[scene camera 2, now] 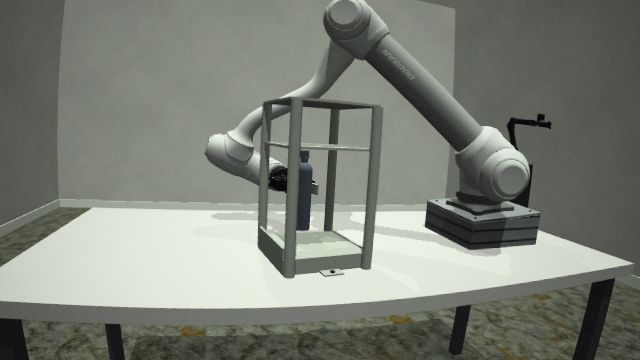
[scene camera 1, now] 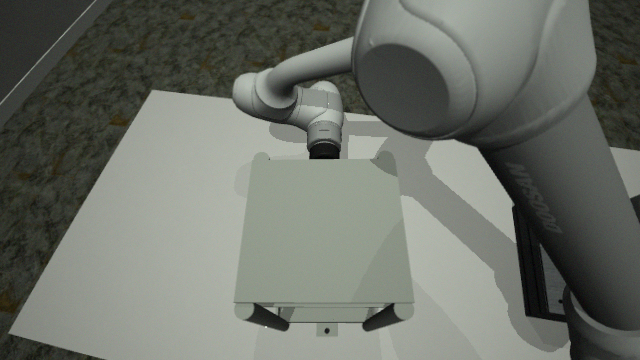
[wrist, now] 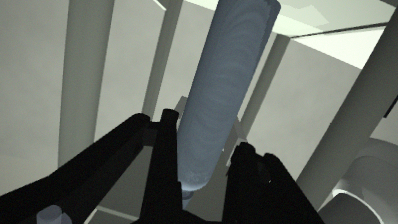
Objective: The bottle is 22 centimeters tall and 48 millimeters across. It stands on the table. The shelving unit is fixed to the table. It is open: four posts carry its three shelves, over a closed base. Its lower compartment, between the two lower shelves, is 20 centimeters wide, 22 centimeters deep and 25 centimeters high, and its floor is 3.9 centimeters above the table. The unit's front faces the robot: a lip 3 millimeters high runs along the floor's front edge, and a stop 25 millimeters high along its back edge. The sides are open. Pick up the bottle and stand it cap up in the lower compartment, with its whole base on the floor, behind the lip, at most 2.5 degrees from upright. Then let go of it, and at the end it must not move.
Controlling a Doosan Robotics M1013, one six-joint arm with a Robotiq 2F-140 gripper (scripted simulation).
bottle: scene camera 2 305,171; wrist 234,45
